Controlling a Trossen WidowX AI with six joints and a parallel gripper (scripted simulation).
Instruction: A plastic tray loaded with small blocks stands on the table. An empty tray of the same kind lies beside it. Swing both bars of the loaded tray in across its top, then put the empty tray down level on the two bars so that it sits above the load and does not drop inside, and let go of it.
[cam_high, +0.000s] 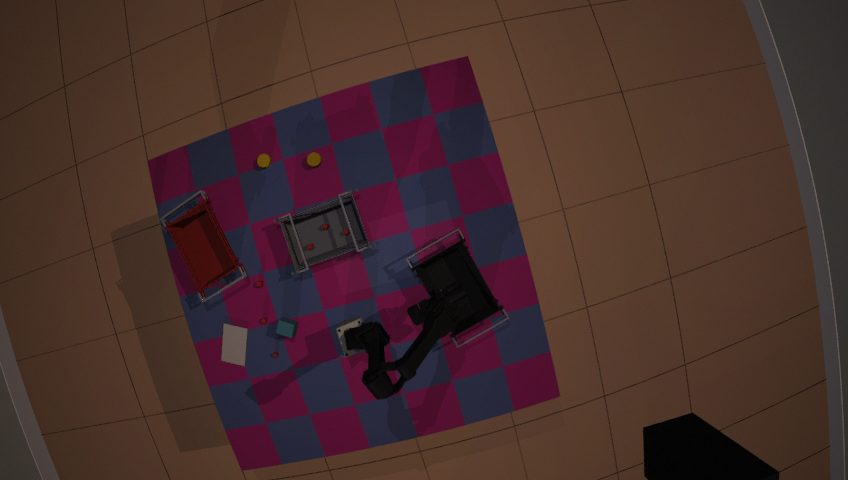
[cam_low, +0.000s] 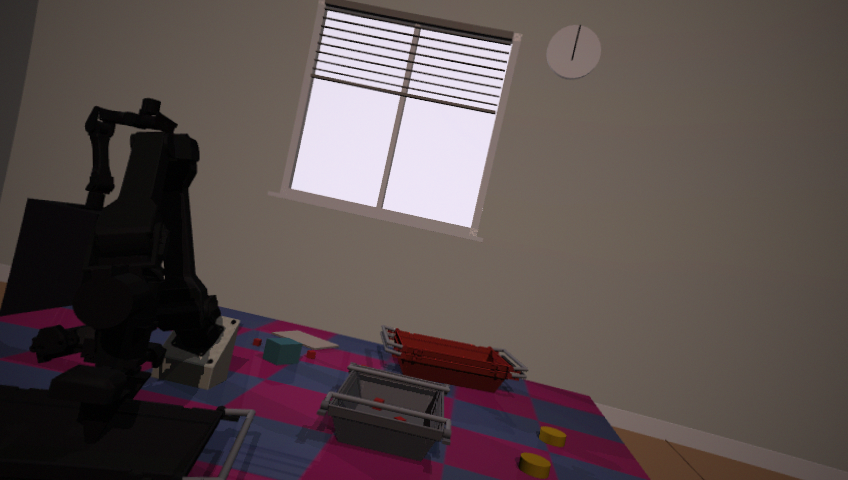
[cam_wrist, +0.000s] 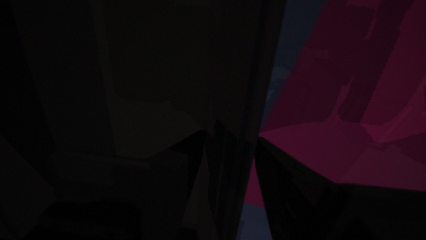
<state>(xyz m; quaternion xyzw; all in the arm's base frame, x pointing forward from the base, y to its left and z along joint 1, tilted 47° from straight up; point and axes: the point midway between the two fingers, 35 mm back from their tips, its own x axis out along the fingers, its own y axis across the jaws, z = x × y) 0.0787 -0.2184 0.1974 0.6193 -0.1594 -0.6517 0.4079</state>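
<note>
My gripper tip is now 80 mm to the left of the dark tray, 30 mm below it and 30 mm short of it. From my gripper tip the other things lie so: teal cube 540 mm to the left, 20 mm behind, 10 mm above; then white plate 770 mm to the left, 60 mm behind, 10 mm below.
</note>
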